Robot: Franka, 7 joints.
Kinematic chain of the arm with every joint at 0, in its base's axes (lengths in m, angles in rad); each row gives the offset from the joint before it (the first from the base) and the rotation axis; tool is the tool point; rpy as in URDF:
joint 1: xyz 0 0 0.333 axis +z
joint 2: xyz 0 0 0 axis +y
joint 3: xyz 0 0 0.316 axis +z
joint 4: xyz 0.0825 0 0 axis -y
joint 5: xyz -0.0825 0 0.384 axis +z
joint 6: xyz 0 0 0 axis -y
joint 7: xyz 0.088 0 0 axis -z
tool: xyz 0 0 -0.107 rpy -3.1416 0 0
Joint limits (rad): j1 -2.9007..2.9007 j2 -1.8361..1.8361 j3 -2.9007..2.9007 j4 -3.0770..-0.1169 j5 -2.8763..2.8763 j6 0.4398..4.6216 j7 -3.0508..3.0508
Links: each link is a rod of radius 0.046 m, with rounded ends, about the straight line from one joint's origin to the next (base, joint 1, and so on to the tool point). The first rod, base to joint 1, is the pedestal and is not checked.
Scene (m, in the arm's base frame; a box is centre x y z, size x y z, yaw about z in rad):
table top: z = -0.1
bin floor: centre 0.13 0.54 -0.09 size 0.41 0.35 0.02 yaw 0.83
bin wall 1: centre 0.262 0.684 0 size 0.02 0.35 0.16 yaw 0.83
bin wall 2: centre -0.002 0.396 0 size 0.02 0.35 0.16 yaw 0.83
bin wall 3: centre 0.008 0.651 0 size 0.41 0.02 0.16 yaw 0.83
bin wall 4: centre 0.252 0.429 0 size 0.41 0.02 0.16 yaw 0.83
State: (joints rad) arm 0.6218 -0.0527 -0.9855 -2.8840 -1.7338 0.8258 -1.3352
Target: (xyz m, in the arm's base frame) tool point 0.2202 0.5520 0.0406
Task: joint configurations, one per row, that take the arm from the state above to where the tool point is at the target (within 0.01 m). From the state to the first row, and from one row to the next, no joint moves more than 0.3 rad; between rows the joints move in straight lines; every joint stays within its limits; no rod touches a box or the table.
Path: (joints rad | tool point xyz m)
1: 0.8266 0.1219 -0.7559 -2.6712 -1.8262 0.9344 -1.3352 | 0.3739 -0.1069 0.3323
2: 1.0313 0.2964 -0.5264 -2.4583 -1.9186 1.0430 -1.3352 | 0.4518 0.1087 0.3199
3: 1.2361 0.4710 -0.2968 -2.2455 -2.0111 1.1517 -1.3352 | 0.4000 0.3549 0.2772
4: 1.4409 0.6456 -0.0673 -2.0326 -2.1035 1.2603 -1.3352 | 0.2202 0.5520 0.2179
5: 1.4210 0.8287 -0.0575 -1.9396 -2.1453 1.3400 -1.3352 | 0.2218 0.5592 0.1310
6: 1.4010 1.0119 -0.0477 -1.8465 -2.1872 1.4197 -1.3352 | 0.2202 0.5520 0.0406

